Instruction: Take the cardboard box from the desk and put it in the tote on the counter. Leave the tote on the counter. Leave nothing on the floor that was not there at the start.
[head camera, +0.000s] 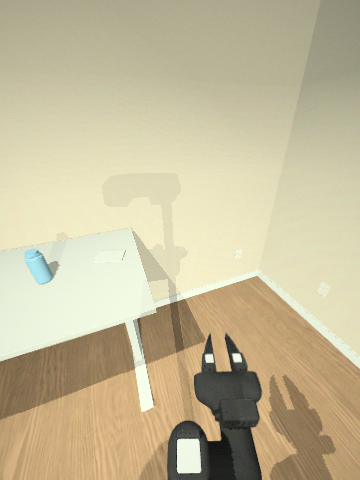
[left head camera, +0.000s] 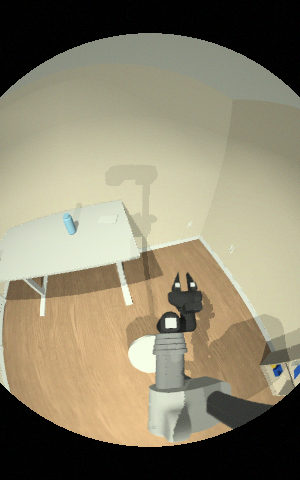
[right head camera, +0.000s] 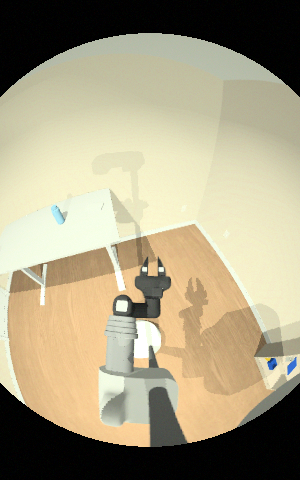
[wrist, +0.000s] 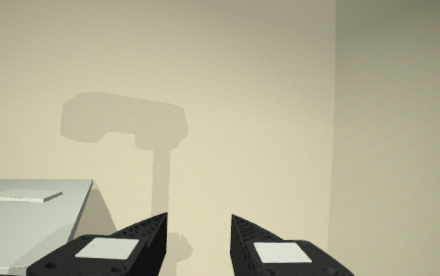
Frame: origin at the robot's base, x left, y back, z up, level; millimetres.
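Seen in the pictures: gripper, fingertip midpoint: (head camera: 217, 335) (left head camera: 181, 272) (right head camera: 152, 257) (wrist: 198, 233); robot's base, origin of the base link: (left head camera: 149, 352) (right head camera: 140, 338).
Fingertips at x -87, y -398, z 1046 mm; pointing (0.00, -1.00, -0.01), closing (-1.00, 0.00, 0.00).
Note:
Offsets run from my fingertips to a thing's top centre. "spot": to the spot under its first point. Level surfaces: height alone.
The white desk {dz -124 mm} (head camera: 75, 310) (left head camera: 90, 250) (right head camera: 75, 240) (wrist: 35, 227) stands at the left against the wall, partly cut off in the head and wrist views. The cardboard box, the tote and the counter do not show clearly in any view. My gripper (head camera: 218, 334) (left head camera: 183, 274) (right head camera: 152, 258) (wrist: 198, 233) is open, its two fingers apart with no object between them. In the head view it is to the right of the desk's near right corner, apart from the desk, pointing toward the wall near the room's corner.
A light blue bottle {dx +753, dy -375, dz +41 mm} (head camera: 39, 267) (left head camera: 69, 224) (right head camera: 58, 215) stands on the desk. A flat white item {dx +496, dy -555, dz -114 mm} (head camera: 110, 256) (left head camera: 108, 219) (wrist: 30, 197) lies near its right end. A low shelf unit {spot: dx -1475, dy +900, dz -760 mm} (left head camera: 280, 356) (right head camera: 275, 349) with blue and yellow things stands at the lower right. Walls meet beyond the gripper.

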